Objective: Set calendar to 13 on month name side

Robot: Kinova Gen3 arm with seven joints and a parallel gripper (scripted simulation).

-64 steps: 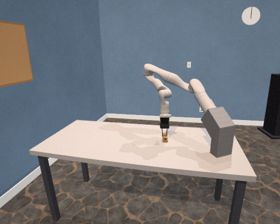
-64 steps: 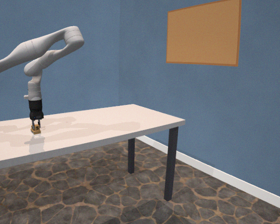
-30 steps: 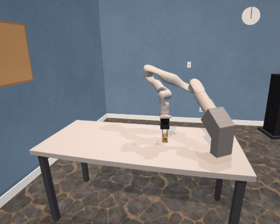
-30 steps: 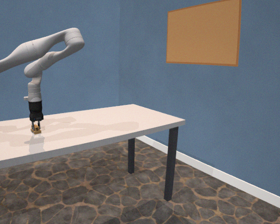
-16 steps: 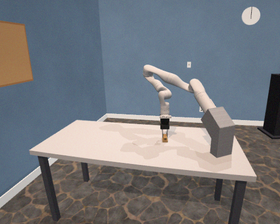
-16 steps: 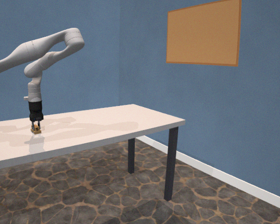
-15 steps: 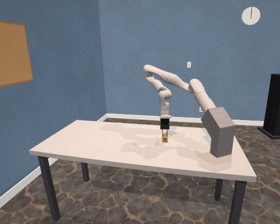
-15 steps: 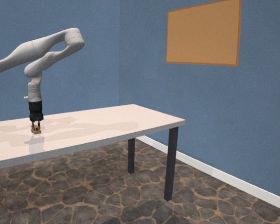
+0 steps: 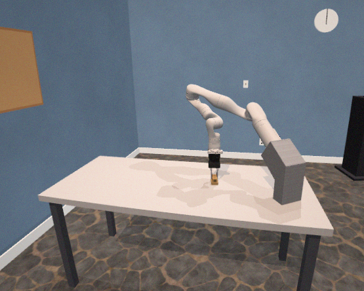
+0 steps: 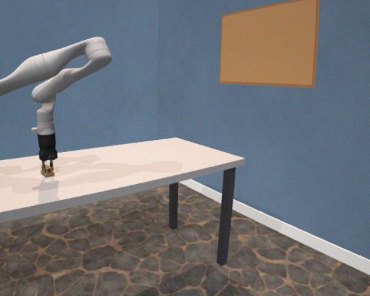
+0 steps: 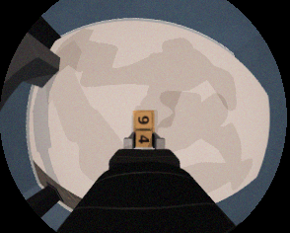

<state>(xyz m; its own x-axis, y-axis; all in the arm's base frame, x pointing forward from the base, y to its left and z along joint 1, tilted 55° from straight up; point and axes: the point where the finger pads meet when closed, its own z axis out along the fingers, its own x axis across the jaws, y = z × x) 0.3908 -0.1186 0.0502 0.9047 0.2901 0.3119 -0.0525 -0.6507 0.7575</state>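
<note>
My gripper is now 30 mm above the wooden tray and 20 mm to the right of it.
</note>
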